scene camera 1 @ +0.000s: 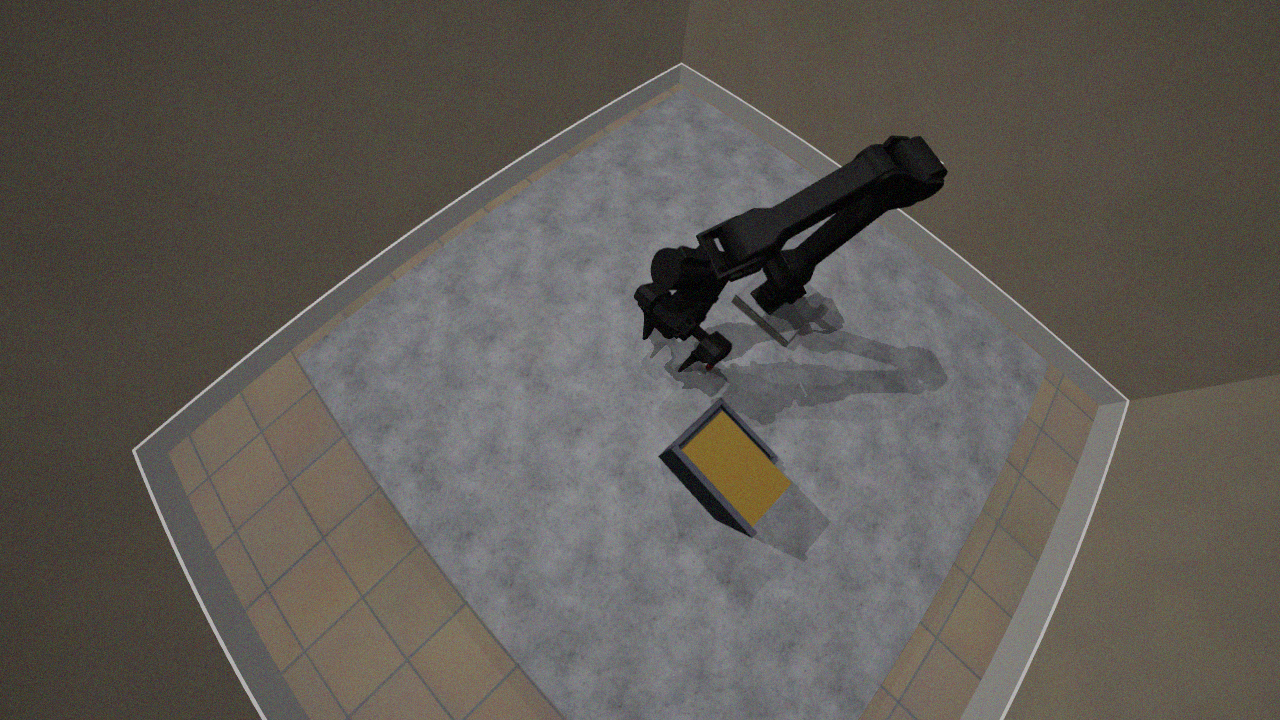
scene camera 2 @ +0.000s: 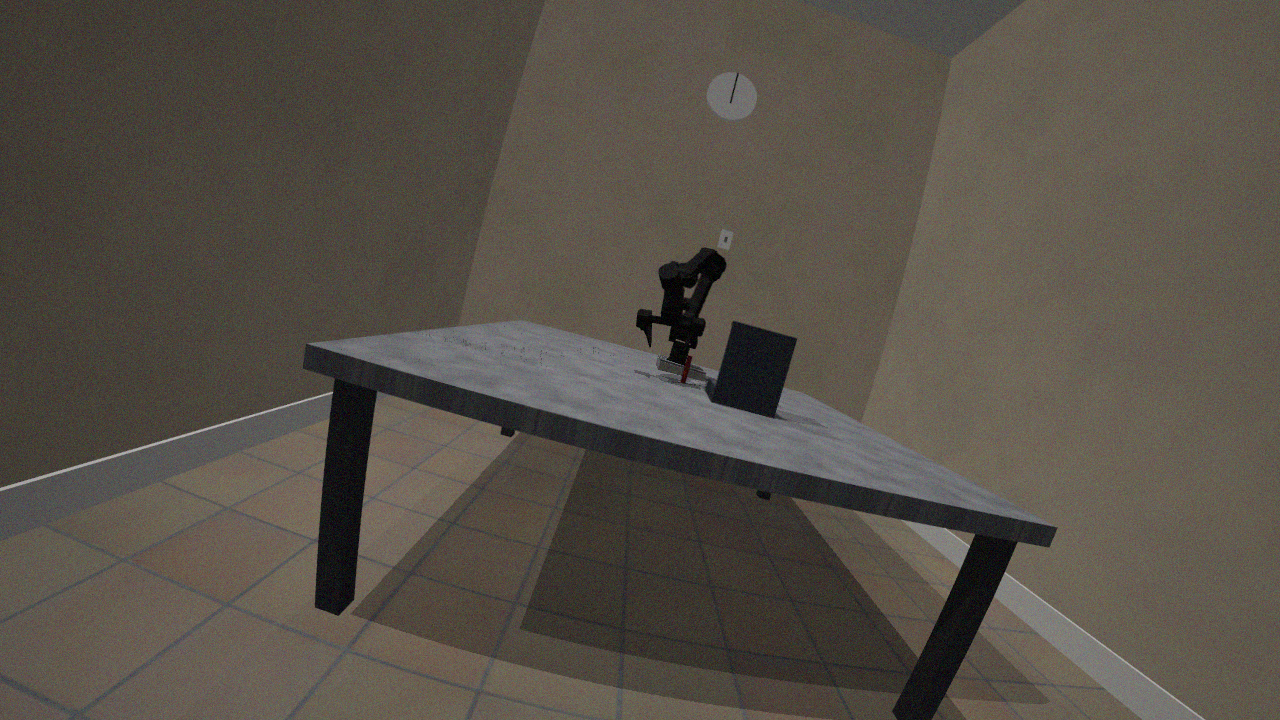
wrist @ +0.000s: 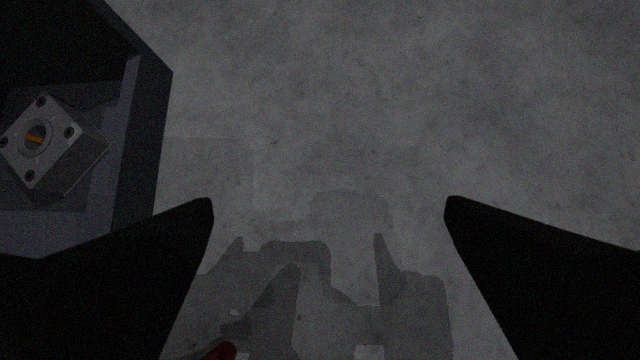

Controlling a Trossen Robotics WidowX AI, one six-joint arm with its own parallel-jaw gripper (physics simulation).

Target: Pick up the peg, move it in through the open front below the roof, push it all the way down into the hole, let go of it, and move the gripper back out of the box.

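Seen in the pictures: gripper, fingertip midpoint: [scene camera 1: 661, 354] [scene camera 2: 667, 349] [wrist: 330, 208]; arm's base, link origin: [scene camera 1: 769, 296] [scene camera 2: 676, 362].
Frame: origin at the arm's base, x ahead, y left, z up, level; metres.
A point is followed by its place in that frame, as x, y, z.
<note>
The red peg [scene camera 1: 709, 367] {0.214, 0.043, -0.012} [scene camera 2: 686, 368] {0.215, 0.039, 0.010} [wrist: 222, 351] {0.214, 0.037, -0.018} stands upright on the table; in scene camera 1 the gripper hides most of it, and in the wrist view its rounded end shows at the bottom edge, beside the left finger. My gripper [scene camera 1: 664, 352] {0.297, -0.023, 0.055} [scene camera 2: 666, 347] {0.297, -0.023, 0.055} [wrist: 330, 208] {0.297, -0.023, 0.055} is open and empty above the table; the peg is not between its fingertips. The dark box [scene camera 1: 705, 490] {0.400, 0.196, 0.143} [scene camera 2: 754, 368] {0.400, 0.198, 0.072} [wrist: 142, 135] {0.343, 0.114, -0.010} has a yellow roof [scene camera 1: 738, 470] {0.350, 0.199, 0.169}. Inside, in the wrist view, a grey block [wrist: 47, 155] {0.320, 0.169, 0.005} has a round hole [wrist: 35, 137] {0.333, 0.190, 0.000} with an orange strip in it.
A flat grey base plate [scene camera 1: 760, 320] {0.049, 0.028, -0.013} [scene camera 2: 666, 364] {0.057, -0.027, -0.011} lies by the arm's base. The mottled grey table [scene camera 1: 501, 358] {0.551, -0.238, -0.033} [scene camera 2: 537, 385] {0.743, -0.199, -0.033} carries the arm and the box. Shadows of the arm fall under the gripper.
</note>
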